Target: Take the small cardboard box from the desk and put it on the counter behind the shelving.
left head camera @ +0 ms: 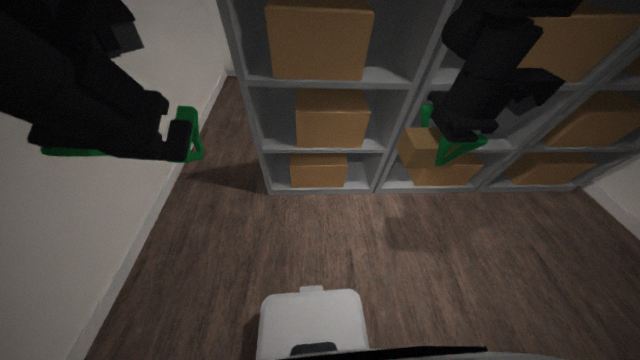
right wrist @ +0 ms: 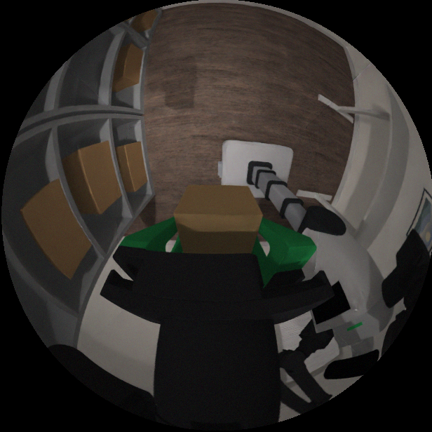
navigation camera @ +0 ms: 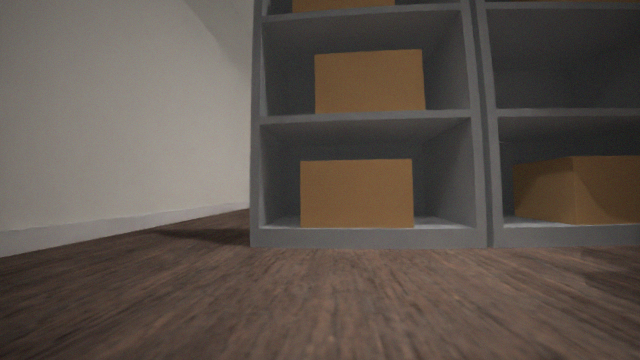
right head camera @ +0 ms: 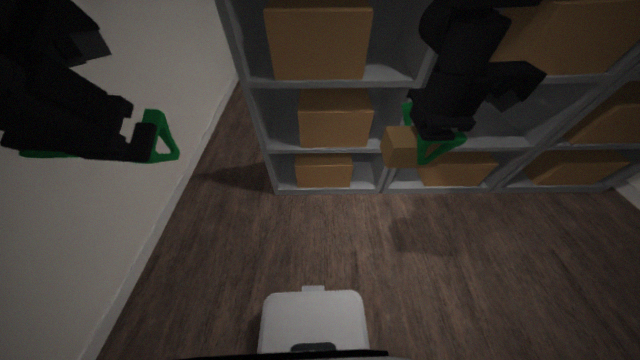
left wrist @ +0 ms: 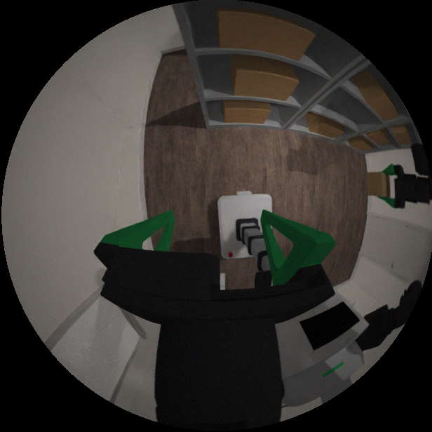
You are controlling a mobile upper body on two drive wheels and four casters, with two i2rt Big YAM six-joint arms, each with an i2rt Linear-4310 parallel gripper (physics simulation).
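Places are measured from the left arm's base along level axes (x ahead, y left, z up), in metres.
Where they show: left gripper, between the fingertips: (left head camera: 167, 152) (right head camera: 145, 153); right gripper, between the fingertips: (left head camera: 431, 153) (right head camera: 415, 152).
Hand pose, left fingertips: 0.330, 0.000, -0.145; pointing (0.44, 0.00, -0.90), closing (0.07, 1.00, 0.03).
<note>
Each offset is from my left fingertips to the top centre of the thing, as dx, dy, dz. "spot": to the spot under its first point.
The small cardboard box @[+0.045, -0.435, -0.014] (left head camera: 415, 150) (right head camera: 396, 149) (left wrist: 378, 184) (right wrist: 218, 217) is held between the green fingers of my right gripper (left head camera: 432, 138) (right head camera: 416, 138) (left wrist: 377, 185) (right wrist: 217, 214). It hangs in the air in front of the shelving. My left gripper (left head camera: 120, 152) (right head camera: 100, 152) (left wrist: 217, 214) is open and empty, near the wall at the left. The grey shelving @[spot: +0.784, -0.343, -1.214] (left head camera: 320, 191) (right head camera: 327, 191) (navigation camera: 367, 238) stands ahead, with larger cardboard boxes in its compartments. The desk and the counter cannot be made out in these views.
A white wall (left head camera: 60, 225) (navigation camera: 125, 110) runs along the left. Wooden floor (left head camera: 205, 120) (navigation camera: 205, 227) shows between it and the shelving's left side. My white base (left head camera: 312, 317) (left wrist: 245, 202) (right wrist: 280, 155) is in front of the shelving. Another wall (left head camera: 617, 190) is at the far right.
</note>
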